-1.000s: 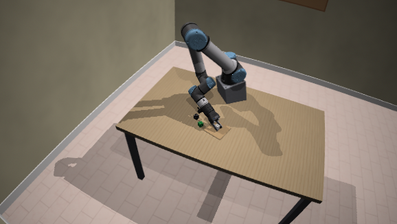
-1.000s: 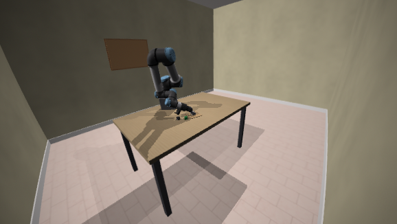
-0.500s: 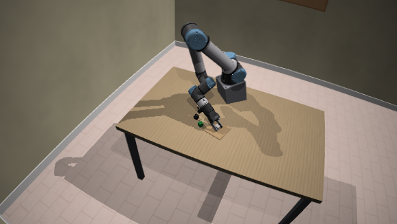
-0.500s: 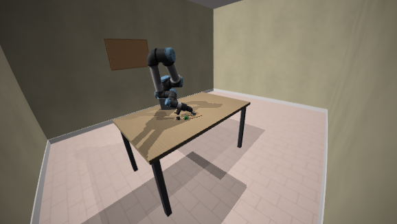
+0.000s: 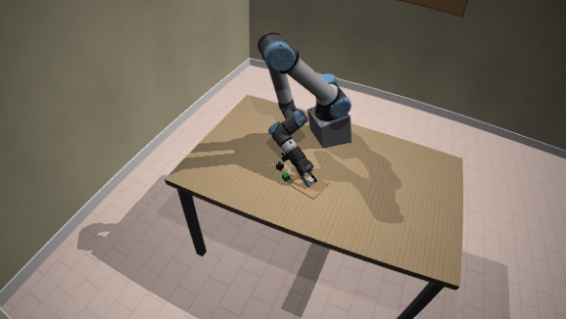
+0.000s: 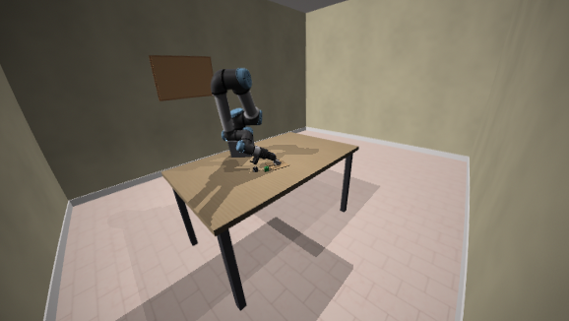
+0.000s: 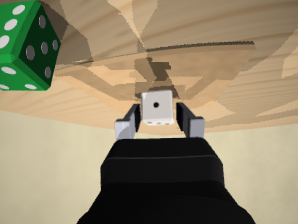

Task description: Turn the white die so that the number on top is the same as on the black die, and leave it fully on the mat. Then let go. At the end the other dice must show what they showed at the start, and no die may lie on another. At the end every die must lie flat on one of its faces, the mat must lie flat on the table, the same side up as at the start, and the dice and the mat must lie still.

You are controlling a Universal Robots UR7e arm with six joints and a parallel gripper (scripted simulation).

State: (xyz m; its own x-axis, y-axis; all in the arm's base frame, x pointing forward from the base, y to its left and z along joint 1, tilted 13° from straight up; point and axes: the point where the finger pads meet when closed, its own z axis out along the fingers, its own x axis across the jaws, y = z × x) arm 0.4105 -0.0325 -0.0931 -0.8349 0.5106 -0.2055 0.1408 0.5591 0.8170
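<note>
Right now the white die is 10 mm to the right of my hand and 10 mm below it. The rest, counted from my hand: tan mat 20 mm below; green die 130 mm to the right, 10 mm below, 10 mm behind; black die 170 mm to the right, 70 mm behind, 10 mm below.
</note>
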